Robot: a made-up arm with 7 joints.
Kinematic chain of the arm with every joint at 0, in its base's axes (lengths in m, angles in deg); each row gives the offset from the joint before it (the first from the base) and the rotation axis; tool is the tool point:
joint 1: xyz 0 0 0.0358 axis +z
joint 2: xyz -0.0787 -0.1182 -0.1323 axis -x
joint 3: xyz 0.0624 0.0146 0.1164 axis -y
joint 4: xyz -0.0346 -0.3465 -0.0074 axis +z
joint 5: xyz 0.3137 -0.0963 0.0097 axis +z
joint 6: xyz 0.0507 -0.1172 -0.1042 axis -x
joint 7: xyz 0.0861 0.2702 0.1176 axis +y
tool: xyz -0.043 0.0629 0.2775
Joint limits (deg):
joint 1: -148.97..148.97
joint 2: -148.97..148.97
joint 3: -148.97..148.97
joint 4: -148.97..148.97
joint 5: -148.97..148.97
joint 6: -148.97..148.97
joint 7: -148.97..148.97
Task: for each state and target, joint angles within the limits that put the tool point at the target. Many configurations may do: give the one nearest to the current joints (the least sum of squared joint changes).
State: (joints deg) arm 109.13 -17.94 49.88 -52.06 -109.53 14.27 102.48
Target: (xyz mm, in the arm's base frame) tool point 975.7 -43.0 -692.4
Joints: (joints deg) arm 94.71 -29.54 47.08 -57.19 -98.75 14.94 97.61
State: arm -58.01 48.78 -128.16 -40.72 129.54 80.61 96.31
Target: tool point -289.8 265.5 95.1
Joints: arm -57.77 52.89 -110.17 -32.89 110.78 65.22 93.59
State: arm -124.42 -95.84 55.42 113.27 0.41 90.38 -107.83
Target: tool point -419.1 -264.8 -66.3
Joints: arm -121.63 -92.65 62.54 109.97 8.40 101.10 -119.49
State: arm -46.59 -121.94 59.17 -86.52 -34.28 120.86 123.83
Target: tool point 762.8 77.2 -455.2
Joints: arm -67.00 -119.92 76.82 -89.93 -43.02 118.04 126.11
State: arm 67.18 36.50 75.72 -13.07 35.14 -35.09 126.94
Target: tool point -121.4 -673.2 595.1
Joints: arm 39.82 18.55 120.33 -22.49 23.58 -54.38 105.66
